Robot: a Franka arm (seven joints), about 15 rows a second.
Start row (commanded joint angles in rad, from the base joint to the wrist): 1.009, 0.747, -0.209, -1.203, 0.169, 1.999, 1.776
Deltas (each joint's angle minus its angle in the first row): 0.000, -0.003, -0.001, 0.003, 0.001, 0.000, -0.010; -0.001, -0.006, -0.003, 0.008, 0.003, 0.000, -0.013; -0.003, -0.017, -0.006, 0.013, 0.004, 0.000, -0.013; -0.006, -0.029, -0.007, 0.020, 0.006, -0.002, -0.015; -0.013, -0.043, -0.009, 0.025, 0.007, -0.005, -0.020; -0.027, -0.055, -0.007, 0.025, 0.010, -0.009, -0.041; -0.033, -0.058, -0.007, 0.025, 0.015, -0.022, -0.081; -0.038, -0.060, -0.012, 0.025, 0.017, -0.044, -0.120; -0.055, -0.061, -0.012, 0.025, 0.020, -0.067, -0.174
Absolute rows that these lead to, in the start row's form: 1.009, 0.744, -0.210, -1.200, 0.170, 1.999, 1.766; 1.008, 0.741, -0.212, -1.195, 0.172, 1.999, 1.763; 1.006, 0.730, -0.215, -1.190, 0.173, 1.999, 1.763; 1.003, 0.718, -0.216, -1.183, 0.175, 1.997, 1.761; 0.996, 0.704, -0.218, -1.178, 0.176, 1.994, 1.756; 0.982, 0.692, -0.216, -1.178, 0.179, 1.990, 1.735; 0.976, 0.689, -0.216, -1.178, 0.184, 1.977, 1.695; 0.971, 0.687, -0.221, -1.178, 0.186, 1.955, 1.656; 0.954, 0.686, -0.221, -1.178, 0.189, 1.932, 1.602
